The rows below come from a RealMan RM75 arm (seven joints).
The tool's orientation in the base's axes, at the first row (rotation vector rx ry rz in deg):
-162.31, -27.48, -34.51
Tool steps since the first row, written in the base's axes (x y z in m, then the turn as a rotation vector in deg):
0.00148, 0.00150, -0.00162, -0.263, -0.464, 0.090
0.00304, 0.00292, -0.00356, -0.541, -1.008, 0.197
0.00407, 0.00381, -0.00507, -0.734, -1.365, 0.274
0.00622, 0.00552, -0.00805, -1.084, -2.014, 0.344
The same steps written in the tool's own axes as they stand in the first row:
0.00099, -0.00065, 0.00238, -0.314, 0.325, -0.297
0.00190, -0.00116, 0.00505, -0.656, 0.716, -0.636
0.00239, -0.00142, 0.00700, -0.886, 0.968, -0.868
0.00344, -0.00186, 0.01089, -1.334, 1.436, -1.228

